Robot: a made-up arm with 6 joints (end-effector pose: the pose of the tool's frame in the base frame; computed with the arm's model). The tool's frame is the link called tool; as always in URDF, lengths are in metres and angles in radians. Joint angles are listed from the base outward.
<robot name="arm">
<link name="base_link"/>
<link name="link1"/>
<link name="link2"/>
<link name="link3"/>
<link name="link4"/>
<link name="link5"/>
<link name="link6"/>
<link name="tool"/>
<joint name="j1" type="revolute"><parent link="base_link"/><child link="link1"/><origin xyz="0 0 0.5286" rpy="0 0 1.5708"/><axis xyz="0 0 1"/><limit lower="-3.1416" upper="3.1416"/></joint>
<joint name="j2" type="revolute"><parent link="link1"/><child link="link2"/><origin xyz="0 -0.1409 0" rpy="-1.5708 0 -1.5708"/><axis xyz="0 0 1"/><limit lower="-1.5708" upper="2.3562"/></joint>
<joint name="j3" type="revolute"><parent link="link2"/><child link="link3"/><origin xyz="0 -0.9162 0" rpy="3.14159 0 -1.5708"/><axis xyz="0 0 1"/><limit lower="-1.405" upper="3.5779"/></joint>
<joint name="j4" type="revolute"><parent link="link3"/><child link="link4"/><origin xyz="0.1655 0 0" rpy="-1.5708 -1.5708 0"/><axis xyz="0 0 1"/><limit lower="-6.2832" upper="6.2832"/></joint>
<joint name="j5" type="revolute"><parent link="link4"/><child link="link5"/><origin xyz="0 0 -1.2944" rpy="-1.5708 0 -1.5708"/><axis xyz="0 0 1"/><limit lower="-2.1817" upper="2.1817"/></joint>
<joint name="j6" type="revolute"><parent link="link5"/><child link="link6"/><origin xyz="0 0.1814 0" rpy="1.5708 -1.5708 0"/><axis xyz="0 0 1"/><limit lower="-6.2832" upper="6.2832"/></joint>
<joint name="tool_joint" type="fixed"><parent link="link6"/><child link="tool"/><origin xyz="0 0 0" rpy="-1.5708 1.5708 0"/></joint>
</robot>
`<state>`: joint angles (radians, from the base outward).
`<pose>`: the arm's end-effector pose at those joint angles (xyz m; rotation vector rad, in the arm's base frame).
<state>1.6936 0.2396 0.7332 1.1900 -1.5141 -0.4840</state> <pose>-0.0121 1.4703 2.1233 -0.5904 0.1964 0.4331</pose>
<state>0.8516 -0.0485 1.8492 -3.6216 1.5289 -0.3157</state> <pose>-0.2778 -0.1902 2.6752 -2.1557 -1.7929 -0.2232</pose>
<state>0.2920 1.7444 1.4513 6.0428 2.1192 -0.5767</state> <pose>2.1972 0.6220 0.3261 0.7716 -1.7674 0.4685</pose>
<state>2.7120 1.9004 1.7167 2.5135 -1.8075 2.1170</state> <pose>-2.0432 1.0500 0.3064 -2.5399 -0.9429 -1.5676</pose>
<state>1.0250 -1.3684 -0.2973 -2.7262 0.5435 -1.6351</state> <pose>-0.0361 -0.1324 2.0234 -1.3890 -1.0007 0.0981</pose>
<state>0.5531 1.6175 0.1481 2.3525 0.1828 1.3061</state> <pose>1.1336 0.7274 -0.9650 1.5674 1.0726 -1.6229</pose>
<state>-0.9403 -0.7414 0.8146 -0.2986 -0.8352 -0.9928</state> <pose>-0.2592 0.4222 2.6208 0.6922 -0.9241 -0.2126</pose>
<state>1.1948 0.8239 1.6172 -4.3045 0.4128 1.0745</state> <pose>0.5769 1.6434 2.2878 -1.9334 -1.9678 -0.7560</pose>
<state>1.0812 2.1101 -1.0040 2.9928 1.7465 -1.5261</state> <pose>-0.1811 -0.2836 0.0345 -0.5782 -1.6356 -0.2930</pose>
